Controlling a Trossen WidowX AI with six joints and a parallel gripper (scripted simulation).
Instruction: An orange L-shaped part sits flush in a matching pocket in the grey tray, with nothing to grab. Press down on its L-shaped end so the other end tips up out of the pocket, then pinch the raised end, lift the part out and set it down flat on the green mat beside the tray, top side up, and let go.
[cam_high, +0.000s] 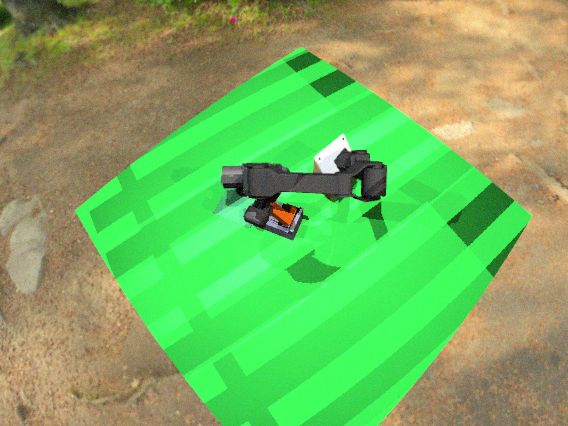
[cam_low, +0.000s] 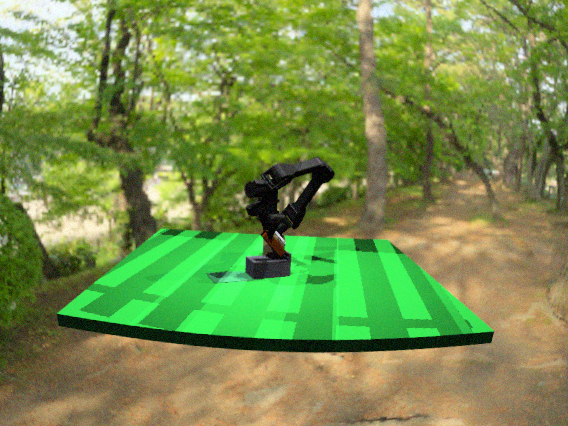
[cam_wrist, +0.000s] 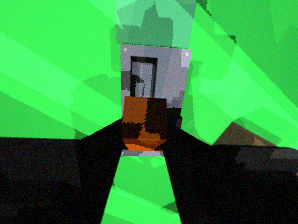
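My gripper tip is 160 mm above the pale green mat, 140 mm to the left of it and 30 mm short of it. From my gripper tip the other things lie so: orange L-shaped part: 30 mm to the left, 30 mm below, 20 mm behind.
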